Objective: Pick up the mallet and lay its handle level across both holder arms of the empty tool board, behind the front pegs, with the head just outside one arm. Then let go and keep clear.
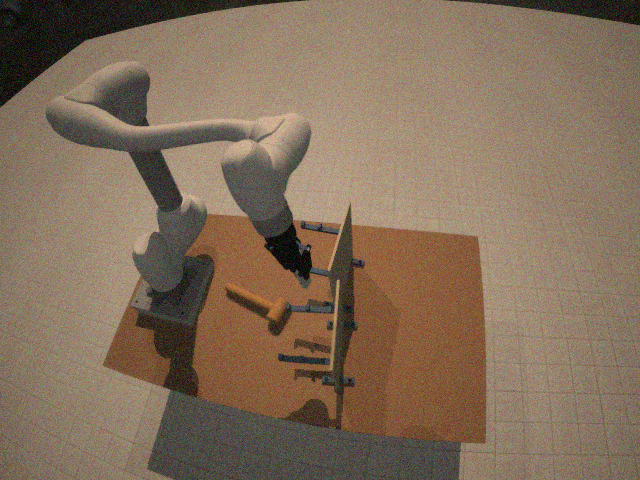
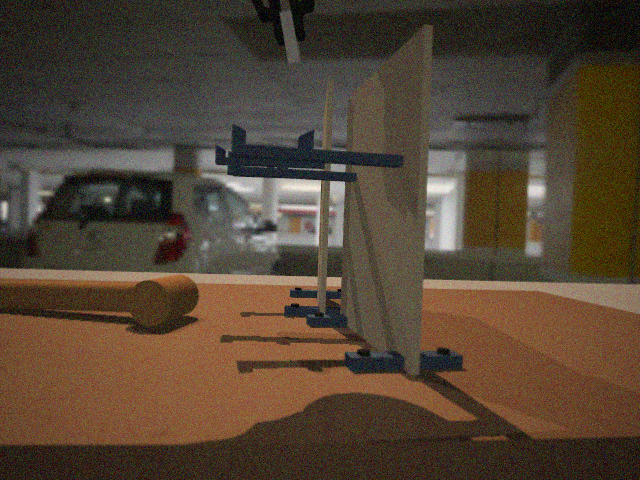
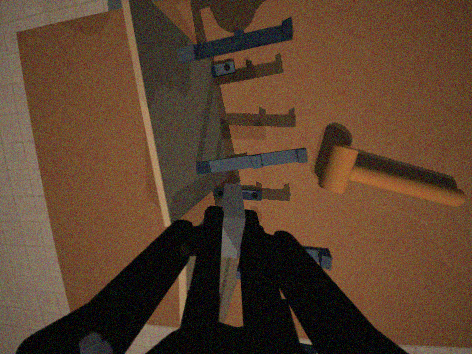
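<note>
The orange mallet lies on its side on the table, its handle pointing away from the boards toward the robot base. My gripper is shut and empty, its pale fingertips together. It hangs above holder-arm height in front of the upright boards, well away from the mallet. The nearer board carries a blue holder arm and another arm, both with raised pegs. No tool lies across these arms.
A second upright board stands farther back, with its own blue arms reaching the same way. Blue feet hold the boards on the orange table. The robot's base stands at the table's left side.
</note>
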